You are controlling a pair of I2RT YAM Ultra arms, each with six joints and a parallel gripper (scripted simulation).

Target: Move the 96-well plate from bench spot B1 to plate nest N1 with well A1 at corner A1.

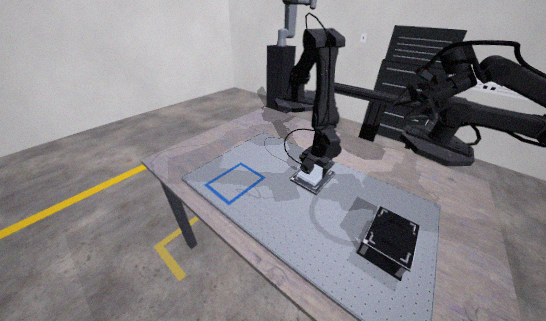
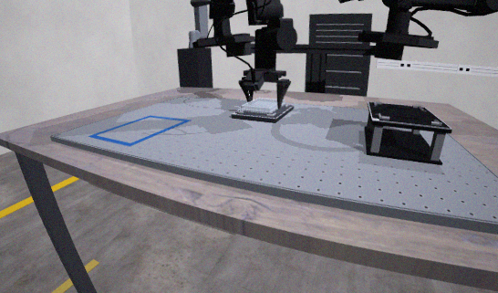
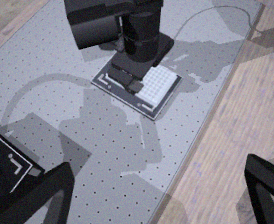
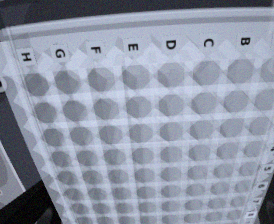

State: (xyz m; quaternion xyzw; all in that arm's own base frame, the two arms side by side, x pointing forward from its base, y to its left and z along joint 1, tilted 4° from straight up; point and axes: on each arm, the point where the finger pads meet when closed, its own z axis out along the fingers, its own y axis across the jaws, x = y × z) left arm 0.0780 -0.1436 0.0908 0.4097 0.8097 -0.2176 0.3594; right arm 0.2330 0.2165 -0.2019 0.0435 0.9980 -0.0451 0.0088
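The white 96-well plate is right at my right hand.
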